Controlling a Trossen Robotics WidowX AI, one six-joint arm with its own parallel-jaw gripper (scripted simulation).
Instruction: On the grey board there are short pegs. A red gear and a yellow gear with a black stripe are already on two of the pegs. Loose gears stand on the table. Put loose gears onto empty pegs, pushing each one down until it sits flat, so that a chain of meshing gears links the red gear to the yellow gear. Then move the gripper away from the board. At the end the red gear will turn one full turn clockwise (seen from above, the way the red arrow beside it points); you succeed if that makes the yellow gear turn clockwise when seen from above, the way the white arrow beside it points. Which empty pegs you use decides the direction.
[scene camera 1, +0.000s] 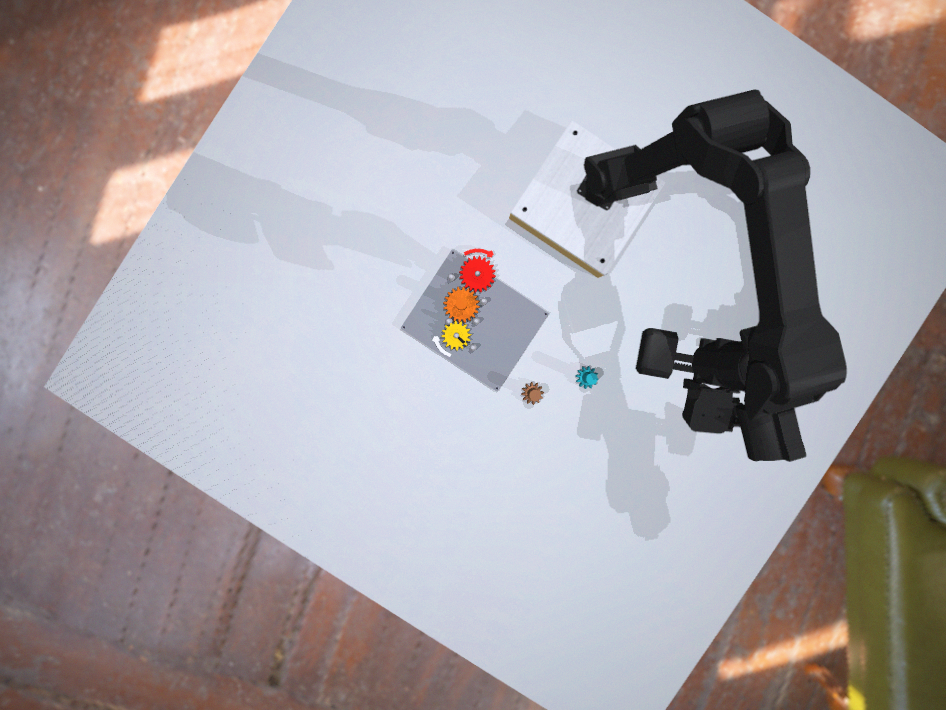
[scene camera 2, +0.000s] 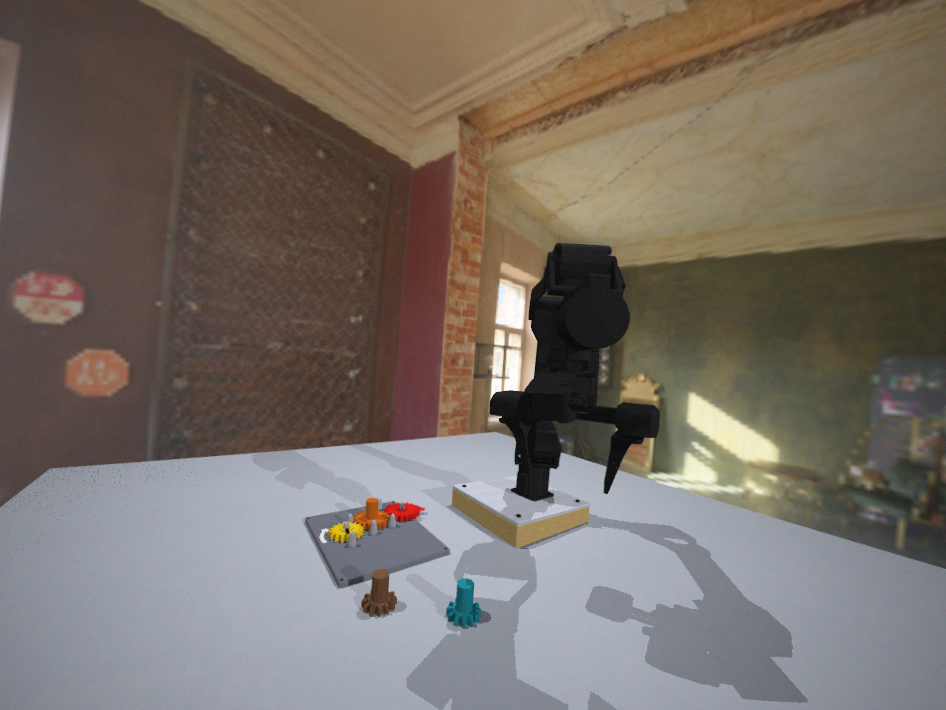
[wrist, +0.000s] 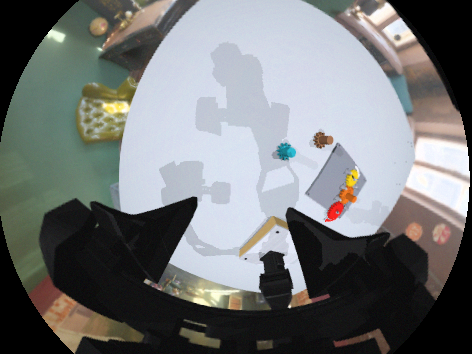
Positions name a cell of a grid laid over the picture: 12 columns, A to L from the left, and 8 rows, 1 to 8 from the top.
Scene:
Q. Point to a red gear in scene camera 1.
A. At G4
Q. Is my gripper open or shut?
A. Open.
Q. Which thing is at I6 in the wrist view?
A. My gripper.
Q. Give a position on a teal gear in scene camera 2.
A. F7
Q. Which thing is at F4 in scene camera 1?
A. An orange gear.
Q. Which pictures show my gripper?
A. Scene camera 1, scene camera 2 and the wrist view: all of them.

